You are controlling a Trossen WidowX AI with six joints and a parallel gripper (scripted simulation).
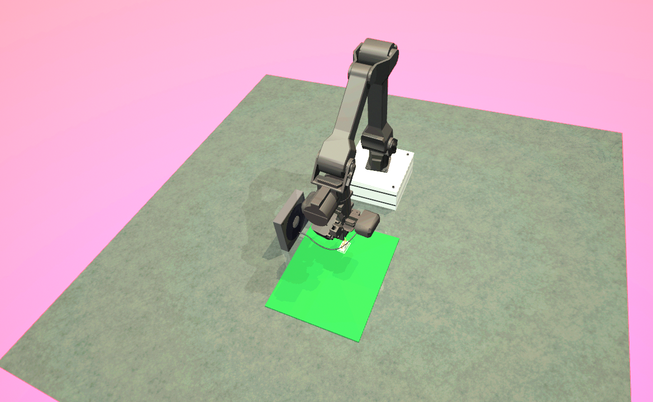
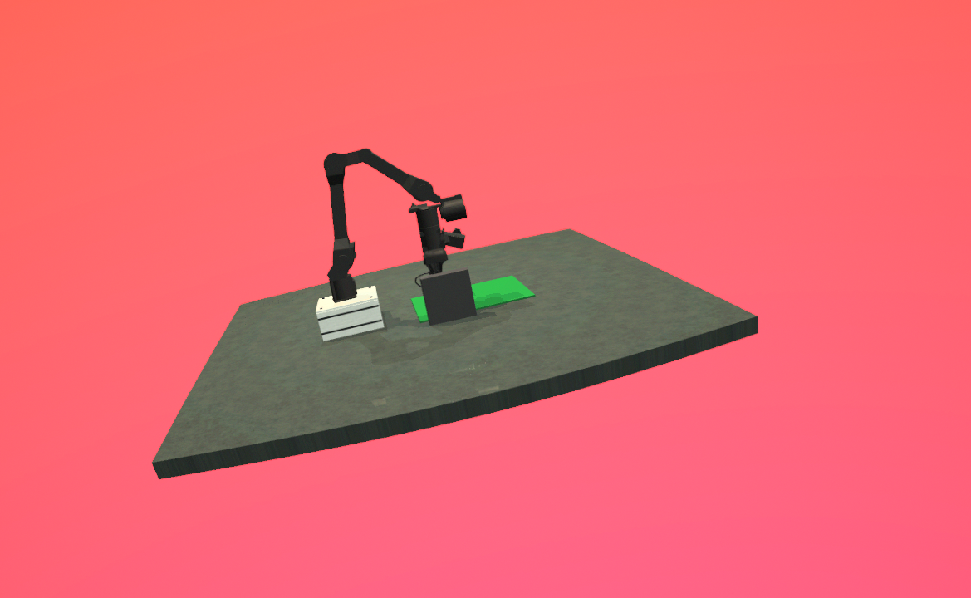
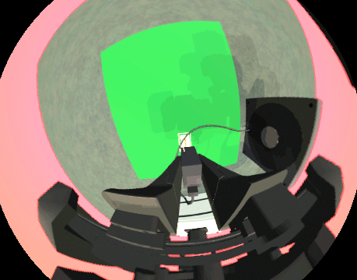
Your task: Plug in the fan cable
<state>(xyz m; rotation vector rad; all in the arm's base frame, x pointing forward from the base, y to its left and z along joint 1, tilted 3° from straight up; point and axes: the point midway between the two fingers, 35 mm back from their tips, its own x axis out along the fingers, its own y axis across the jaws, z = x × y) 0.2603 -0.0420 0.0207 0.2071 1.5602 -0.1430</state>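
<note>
The green board is 80 mm below my gripper tip and 70 mm ahead of it. The rest, counted from my gripper tip: fan cable plug: 10 mm behind, 10 mm above; fan: 140 mm to the right, 20 mm behind.
</note>
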